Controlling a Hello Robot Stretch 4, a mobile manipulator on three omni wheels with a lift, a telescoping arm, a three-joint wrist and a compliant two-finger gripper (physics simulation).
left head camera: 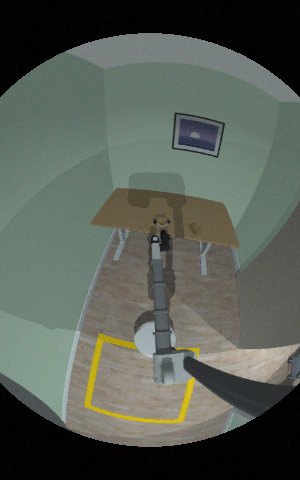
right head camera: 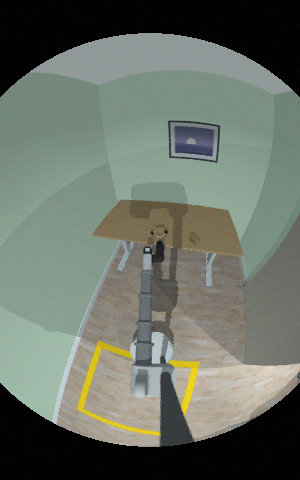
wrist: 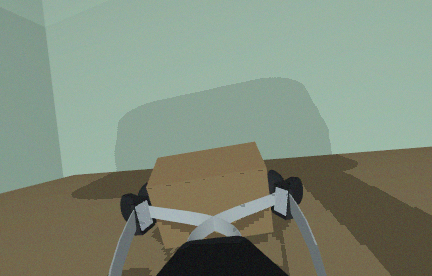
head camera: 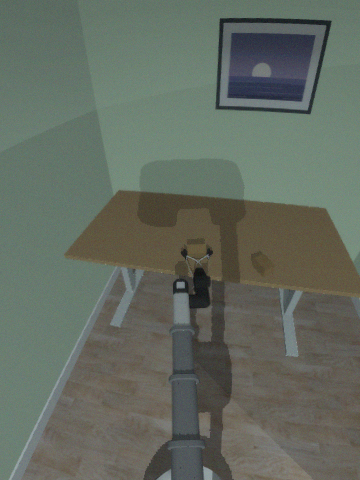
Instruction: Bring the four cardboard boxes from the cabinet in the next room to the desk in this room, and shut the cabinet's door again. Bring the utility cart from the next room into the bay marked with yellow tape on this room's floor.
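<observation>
My gripper [head camera: 197, 254] [left head camera: 161, 222] [right head camera: 159, 233] [wrist: 212, 192] is shut on a cardboard box [head camera: 196, 246] [left head camera: 161, 217] [right head camera: 159, 228] [wrist: 210, 167], with one fingertip at each side. The box is over the near middle part of the brown desk [head camera: 300, 235] [left head camera: 110, 215] [right head camera: 120, 220], slightly turned in the wrist view; I cannot tell whether it touches the top. A second cardboard box [head camera: 261, 263] [left head camera: 195, 228] [right head camera: 194, 238] lies on the desk to the right. The yellow tape bay [left head camera: 93, 380] [right head camera: 90, 375] is on the floor around and behind my base. The cabinet does not show.
A green wall stands close behind the desk, with a framed picture [head camera: 272, 92] [left head camera: 198, 134] [right head camera: 194, 142] on it. Another wall runs along the left. A grey wall face [left head camera: 270, 300] stands at the right. Part of a dark grey object [left head camera: 295, 366] shows at the right edge.
</observation>
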